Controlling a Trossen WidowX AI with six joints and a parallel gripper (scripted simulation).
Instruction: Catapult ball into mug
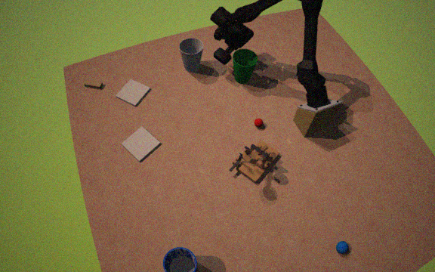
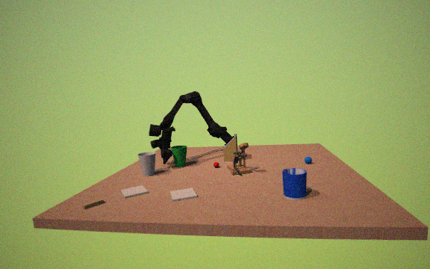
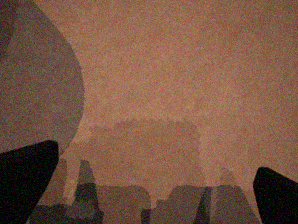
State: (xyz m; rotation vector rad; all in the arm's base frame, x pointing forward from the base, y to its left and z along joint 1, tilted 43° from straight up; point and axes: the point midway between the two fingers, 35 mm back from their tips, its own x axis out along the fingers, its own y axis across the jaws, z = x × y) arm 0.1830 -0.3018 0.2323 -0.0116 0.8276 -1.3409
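The wooden catapult is 110 mm ahead of my gripper tip, 490 mm to the left of it and 40 mm above it. The rest, counted from my gripper tip: grey cup: 170 mm ahead, 10 mm to the right; then green cup: 110 mm to the left; then red ball: 20 mm ahead, 340 mm to the left, 20 mm below.
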